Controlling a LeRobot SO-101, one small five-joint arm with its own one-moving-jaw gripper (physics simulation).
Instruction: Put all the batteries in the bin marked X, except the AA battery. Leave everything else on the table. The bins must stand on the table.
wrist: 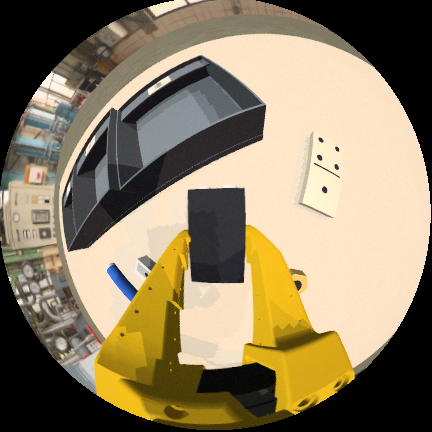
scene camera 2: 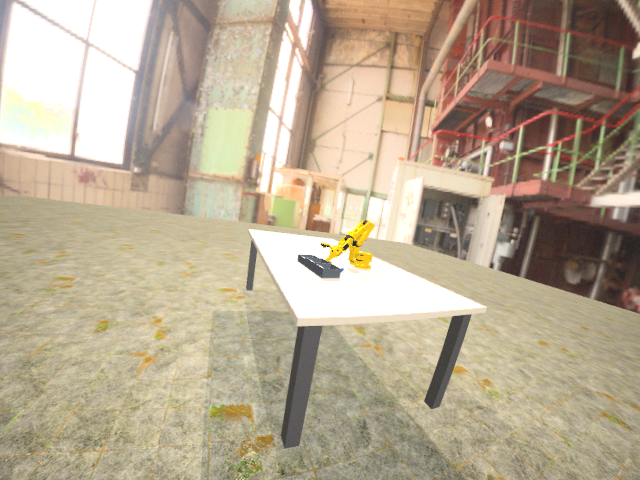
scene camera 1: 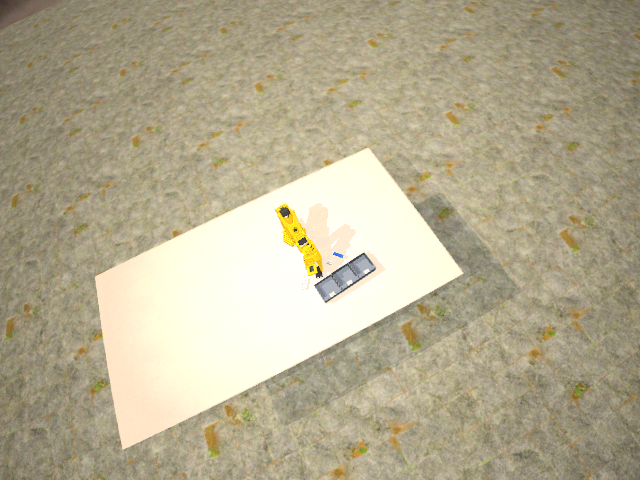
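Where they show: hand at its tool point: (wrist: 191,237) (scene camera 1: 321,270); arm's base at its link origin: (scene camera 2: 356,265) (scene camera 1: 296,239).
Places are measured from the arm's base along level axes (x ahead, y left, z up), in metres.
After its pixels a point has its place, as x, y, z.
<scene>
In the wrist view my gripper (wrist: 217,239) @[0.192, 0.032, 0.015] (scene camera 1: 317,271) @[0.192, 0.032, 0.015] (scene camera 2: 328,258) is shut on a black rectangular block (wrist: 217,260) @[0.178, 0.021, 0.019] (scene camera 1: 318,273) @[0.198, 0.016, 0.019], shaped like a 9V battery, with both jaws pressing its sides. Small light bits show at its far end. Whether it is off the table is hard to tell. A dark grey three-compartment bin row (wrist: 215,142) @[0.233, 0.005, 0.018] (scene camera 1: 347,277) @[0.267, 0.117, 0.007] (scene camera 2: 330,272) @[0.258, 0.233, 0.025] stands on the table, just beyond the block. Its labels are too small to read, so I cannot tell which is X. A blue cylinder (wrist: 120,281) @[0.165, 0.127, 0.011] (scene camera 1: 338,254) @[0.160, 0.131, 0.014] (scene camera 2: 342,269) @[0.149, 0.128, 0.011], like an AA battery, lies left of the jaws, partly hidden.
A white domino (wrist: 322,175) @[0.203, -0.049, 0.007] lies to the right in the wrist view. A brass nut (wrist: 299,279) @[0.149, -0.019, 0.008] is partly hidden behind the right jaw. A small grey-white block (wrist: 144,266) @[0.179, 0.080, 0.011] (scene camera 1: 329,262) @[0.173, 0.080, 0.012] lies beside the blue cylinder. The table (scene camera 1: 206,335) @[0.215, -0.512, 0.000] (scene camera 2: 372,294) @[0.161, 0.394, 0.000] is pale.
</scene>
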